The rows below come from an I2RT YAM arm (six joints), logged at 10 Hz.
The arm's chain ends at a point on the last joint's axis. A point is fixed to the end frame.
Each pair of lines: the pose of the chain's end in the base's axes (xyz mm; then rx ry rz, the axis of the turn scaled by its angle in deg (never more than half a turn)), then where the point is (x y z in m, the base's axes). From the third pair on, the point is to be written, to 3 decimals.
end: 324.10, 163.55, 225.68, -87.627, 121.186, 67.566
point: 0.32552 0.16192 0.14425
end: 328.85, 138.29, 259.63, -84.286, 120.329, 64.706
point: 0.33387 0.13766 0.17832
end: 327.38, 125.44, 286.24, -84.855, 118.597, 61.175
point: 0.337 0.124 0.205
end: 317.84, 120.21, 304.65, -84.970, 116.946, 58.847
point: 0.331 0.119 0.224
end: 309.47, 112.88, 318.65, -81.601, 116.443, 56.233
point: 0.326 0.112 0.239
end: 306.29, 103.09, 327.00, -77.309, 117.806, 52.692
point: 0.324 0.100 0.248
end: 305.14, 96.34, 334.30, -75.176, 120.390, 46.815
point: 0.325 0.088 0.256
